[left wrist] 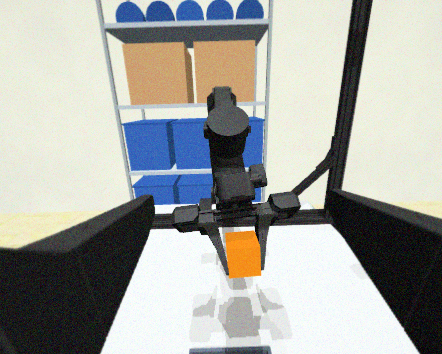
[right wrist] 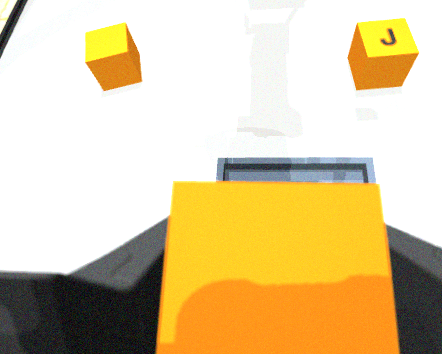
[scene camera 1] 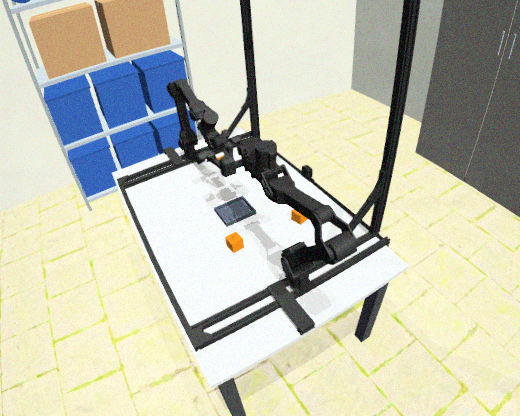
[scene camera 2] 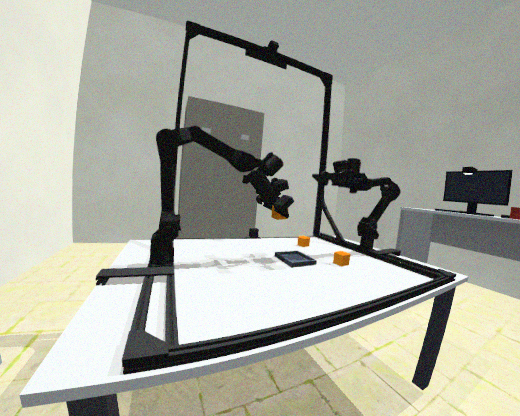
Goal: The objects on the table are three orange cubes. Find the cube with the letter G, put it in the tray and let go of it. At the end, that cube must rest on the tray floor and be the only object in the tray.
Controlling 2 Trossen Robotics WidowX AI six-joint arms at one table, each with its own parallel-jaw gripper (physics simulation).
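Frame: origin at the left arm's base, x back, y right, z up, level; metres.
Where they show: left gripper, between the fingertips: [left wrist: 240,200] [scene camera 1: 236,145] [scene camera 2: 319,174]; right gripper, between the fingertips: [left wrist: 245,272] [right wrist: 264,220] [scene camera 2: 284,215]; left arm's base, origin of its link: [scene camera 1: 298,282] [scene camera 2: 366,249]; right arm's base, origin of its link: [scene camera 1: 190,156] [scene camera 2: 161,262].
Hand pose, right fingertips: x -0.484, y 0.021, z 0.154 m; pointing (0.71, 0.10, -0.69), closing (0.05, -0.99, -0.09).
Observation:
Each offset is from my right fingertips to the top centre of the thing. Level surfaces: height alone.
My right gripper [scene camera 2: 281,206] [left wrist: 245,272] is shut on an orange cube @[dx -0.024, dy -0.001, dz +0.039 m] [scene camera 2: 278,214] [left wrist: 243,256] [right wrist: 277,235], held in the air; no letter shows on its visible faces. My left gripper [scene camera 2: 316,176] is open and empty, raised above the table. A second orange cube @[dx +0.217, dy -0.109, dz -0.128 m] [scene camera 1: 234,242] [scene camera 2: 341,258] [right wrist: 387,39] shows the letter J on top in the right wrist view. A third orange cube @[dx +0.229, dy +0.164, dz -0.128 m] [scene camera 1: 299,216] [scene camera 2: 303,241] [right wrist: 107,44] has a top with no letter showing. The dark tray @[dx +0.051, dy -0.023, dz -0.155 m] [scene camera 1: 221,217] [scene camera 2: 284,261] [right wrist: 295,161] looks empty; the held cube hides part of it in the right wrist view.
The two loose cubes stand apart on the white table @[dz -0.173 m] [scene camera 1: 170,250] [scene camera 2: 250,305], outside the tray. A black frame [scene camera 1: 160,265] [scene camera 2: 300,321] runs along the table edges, with tall posts at the back. The grippers face each other in scene camera 1.

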